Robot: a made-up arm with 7 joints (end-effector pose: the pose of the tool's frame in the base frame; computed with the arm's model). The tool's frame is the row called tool. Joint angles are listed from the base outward.
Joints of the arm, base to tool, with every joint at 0 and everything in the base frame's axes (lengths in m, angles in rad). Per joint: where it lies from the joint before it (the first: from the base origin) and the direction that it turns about. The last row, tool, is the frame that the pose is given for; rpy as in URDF.
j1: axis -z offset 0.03 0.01 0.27
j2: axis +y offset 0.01 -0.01 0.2
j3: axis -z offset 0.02 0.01 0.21
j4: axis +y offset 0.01 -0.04 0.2
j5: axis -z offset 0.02 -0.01 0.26
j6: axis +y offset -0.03 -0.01 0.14
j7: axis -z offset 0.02 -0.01 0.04
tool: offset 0 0.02 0.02 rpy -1.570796 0 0
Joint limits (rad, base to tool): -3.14..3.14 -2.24..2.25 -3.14..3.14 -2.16..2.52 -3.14..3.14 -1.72..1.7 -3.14..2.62
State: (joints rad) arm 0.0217 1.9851 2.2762 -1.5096 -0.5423 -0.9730 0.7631
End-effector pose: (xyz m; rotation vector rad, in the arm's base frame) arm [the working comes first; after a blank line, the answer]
Working (the frame after each row of the table, in the pose's form):
after j1: 0.0300 0.0100 0.2700 0.0000 0.0000 -0.0217
after j2: 0.0398 -0.0002 0.4700 0.0215 1.9850 -0.0141
after j3: 0.2241 0.0058 0.3672 -2.0878 0.9920 -1.3764
after j4: 0.4224 0.0198 0.3205 -2.2484 0.2732 0.3905
after j5: 0.3953 0.2236 0.1597 -2.1495 0.8887 0.6699
after j6: 0.3577 0.3474 0.0976 -1.5017 0.3397 1.5113
after j7: 0.3441 0.3908 0.0922 -1.4006 -0.2247 0.8956

0.3235 0.4041 0.0782 -2.8048 -1.0805 0.6471
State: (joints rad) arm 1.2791 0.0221 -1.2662 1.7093 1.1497 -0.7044 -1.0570
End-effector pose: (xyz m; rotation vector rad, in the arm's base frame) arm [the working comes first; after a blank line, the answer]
Working (the frame after each row of the table, in the pose's form):
after j1: 0.0300 0.0100 0.2700 0.0000 0.0000 -1.2791
after j2: 0.0233 -0.0025 0.4700 0.0141 0.0190 -1.2790
after j3: 0.0400 -0.0232 0.6795 0.0211 0.0065 -0.0129
after j4: 0.0507 -0.0675 0.8785 0.0268 1.7157 0.0085
after j5: 0.3050 -0.0796 0.8210 -0.9497 1.5173 -0.8339
after j6: 0.4469 -0.0582 0.8224 -1.0938 0.9040 -0.4222
after j7: 0.4919 -0.0533 0.8295 -0.4894 1.3341 0.4532

0.4964 -0.0254 0.8313 -1.7432 0.7298 1.4807
